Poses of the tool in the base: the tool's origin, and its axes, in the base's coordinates. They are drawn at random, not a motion.
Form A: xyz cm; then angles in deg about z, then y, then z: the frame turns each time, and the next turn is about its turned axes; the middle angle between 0 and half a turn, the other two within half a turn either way.
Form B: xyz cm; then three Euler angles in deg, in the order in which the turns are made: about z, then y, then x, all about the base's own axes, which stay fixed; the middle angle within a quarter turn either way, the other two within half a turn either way. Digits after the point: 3 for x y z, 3 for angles.
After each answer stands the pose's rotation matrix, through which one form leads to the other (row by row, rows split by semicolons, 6 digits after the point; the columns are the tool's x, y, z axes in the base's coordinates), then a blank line. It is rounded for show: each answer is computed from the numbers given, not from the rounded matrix.
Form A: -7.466 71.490 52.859 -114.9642 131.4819 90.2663
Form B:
-7.466 71.490 52.859 17.405 -18.432 134.283
0.905263 -0.283771 -0.316187; -0.424838 -0.598530 -0.679172; 0.003482 0.749157 -0.662383

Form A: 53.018 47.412 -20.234 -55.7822 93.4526 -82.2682
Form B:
53.018 47.412 -20.234 -174.613 34.147 94.173
-0.823944 0.077691 0.561320; -0.550528 0.125001 -0.825405; -0.134292 -0.989110 -0.060223

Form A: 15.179 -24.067 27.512 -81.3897 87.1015 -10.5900
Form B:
15.179 -24.067 27.512 -100.151 8.599 87.069
-0.174267 0.973280 0.149522; -0.076660 0.137975 -0.987465; -0.981710 -0.183545 0.050567

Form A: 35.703 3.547 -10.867 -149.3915 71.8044 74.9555
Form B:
35.703 3.547 -10.867 -42.871 -54.848 57.155
0.421957 0.391706 -0.817630; -0.872437 -0.069858 -0.483709; -0.246590 0.917434 0.312262

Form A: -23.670 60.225 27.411 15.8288 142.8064 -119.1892
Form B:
-23.670 60.225 27.411 41.220 35.562 -168.305
0.611892 -0.536045 0.581588; -0.733942 -0.658893 0.164889; 0.294817 -0.527746 -0.796597

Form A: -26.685 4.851 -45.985 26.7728 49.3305 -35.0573
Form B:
-26.685 4.851 -45.985 2.690 42.623 -27.666
0.735014 -0.034529 0.677172; -0.272520 0.899445 0.341661; -0.620876 -0.435668 0.651695

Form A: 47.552 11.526 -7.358 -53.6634 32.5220 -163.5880
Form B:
47.552 11.526 -7.358 138.220 18.576 27.186
-0.706856 -0.631566 0.318557; 0.484138 -0.760296 -0.433083; 0.515718 -0.151901 0.843185

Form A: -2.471 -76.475 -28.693 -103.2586 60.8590 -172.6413
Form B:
-2.471 -76.475 -28.693 90.813 -11.555 60.196
-0.013904 -0.979633 -0.200317; 0.499452 0.166750 -0.850143; 0.866230 -0.111869 0.486961

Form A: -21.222 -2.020 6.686 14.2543 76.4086 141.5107
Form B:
-21.222 -2.020 6.686 -171.258 70.402 -45.524
-0.331518 0.050976 0.942071; 0.557917 -0.794638 0.239331; 0.760805 0.604940 0.234996

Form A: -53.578 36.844 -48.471 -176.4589 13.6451 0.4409
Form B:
-53.578 36.844 -48.471 -175.915 -13.619 0.859
-0.969416 0.069226 -0.235457; -0.067700 -0.997599 -0.014571; -0.235900 0.001815 0.971776

